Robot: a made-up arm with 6 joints.
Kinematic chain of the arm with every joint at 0, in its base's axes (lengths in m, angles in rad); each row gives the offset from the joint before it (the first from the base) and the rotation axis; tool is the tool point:
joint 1: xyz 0 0 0.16 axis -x
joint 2: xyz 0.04 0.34 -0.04 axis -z
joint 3: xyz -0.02 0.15 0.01 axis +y
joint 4: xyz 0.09 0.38 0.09 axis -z
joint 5: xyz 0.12 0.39 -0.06 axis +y
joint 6: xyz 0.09 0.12 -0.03 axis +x
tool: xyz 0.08 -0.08 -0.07
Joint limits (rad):
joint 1: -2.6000..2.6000
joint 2: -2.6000..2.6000
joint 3: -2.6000..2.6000
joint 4: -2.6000..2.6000
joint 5: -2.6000..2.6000
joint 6: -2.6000..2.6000
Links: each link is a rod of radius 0.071 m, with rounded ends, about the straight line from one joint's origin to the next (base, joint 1, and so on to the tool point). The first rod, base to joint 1, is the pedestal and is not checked.
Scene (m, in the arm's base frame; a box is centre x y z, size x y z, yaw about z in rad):
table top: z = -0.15
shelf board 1: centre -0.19 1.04 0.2 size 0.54 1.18 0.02 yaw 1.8
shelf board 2: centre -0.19 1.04 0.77 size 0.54 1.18 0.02 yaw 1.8
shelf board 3: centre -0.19 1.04 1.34 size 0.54 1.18 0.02 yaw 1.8
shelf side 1: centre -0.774 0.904 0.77 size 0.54 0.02 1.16 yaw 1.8
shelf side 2: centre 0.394 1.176 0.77 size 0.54 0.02 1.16 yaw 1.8
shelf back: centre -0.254 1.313 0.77 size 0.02 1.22 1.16 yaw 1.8
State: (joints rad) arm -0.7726 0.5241 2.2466 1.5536 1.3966 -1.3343
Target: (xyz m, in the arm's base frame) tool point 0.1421 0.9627 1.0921
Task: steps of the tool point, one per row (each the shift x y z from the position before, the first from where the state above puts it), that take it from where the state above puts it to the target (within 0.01 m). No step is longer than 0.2 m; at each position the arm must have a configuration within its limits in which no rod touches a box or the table.
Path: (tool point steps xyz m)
1: 0.0422 -0.1470 0.0590
2: 0.0402 -0.1675 0.0408
3: 0.0430 -0.1799 0.0135
4: 0.0487 -0.1810 -0.0222
5: -0.0238 0.1274 0.0776
6: 0.0142 0.1169 0.0919
7: 0.0493 0.0942 0.1022
8: 0.0782 0.0616 0.1069
9: 0.0986 0.0217 0.1044
10: -0.0152 0.1235 0.0179
11: -0.0277 0.1166 0.0005
12: -0.0382 0.1072 -0.0184

